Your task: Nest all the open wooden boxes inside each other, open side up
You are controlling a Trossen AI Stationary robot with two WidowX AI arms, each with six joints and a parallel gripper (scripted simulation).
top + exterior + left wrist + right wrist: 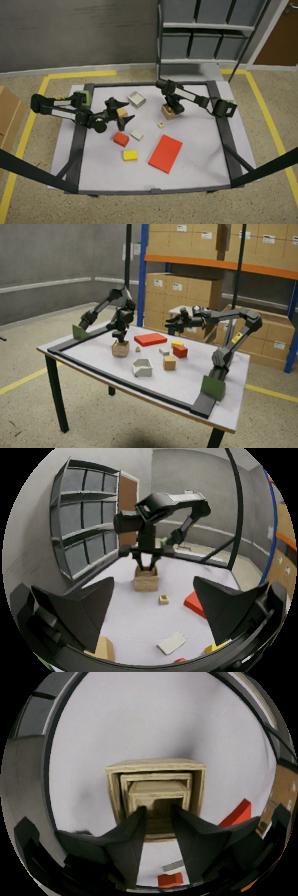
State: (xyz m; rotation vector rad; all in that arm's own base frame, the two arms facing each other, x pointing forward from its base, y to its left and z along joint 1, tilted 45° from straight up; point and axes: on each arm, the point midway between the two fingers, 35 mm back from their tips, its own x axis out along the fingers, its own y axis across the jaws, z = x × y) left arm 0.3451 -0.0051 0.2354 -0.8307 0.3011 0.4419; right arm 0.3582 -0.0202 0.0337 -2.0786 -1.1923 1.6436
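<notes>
Now: the tiny wooden box 100 mm behind my right hand, 90 mm below it and 60 mm to the left of it. Also, from my right hand: grey block (200 mm to the left, 180 mm behind, 90 mm below); then flat red slab (280 mm behind, 80 mm below, 20 mm to the left); then white open box (230 mm to the left, 80 mm ahead, 70 mm below).
</notes>
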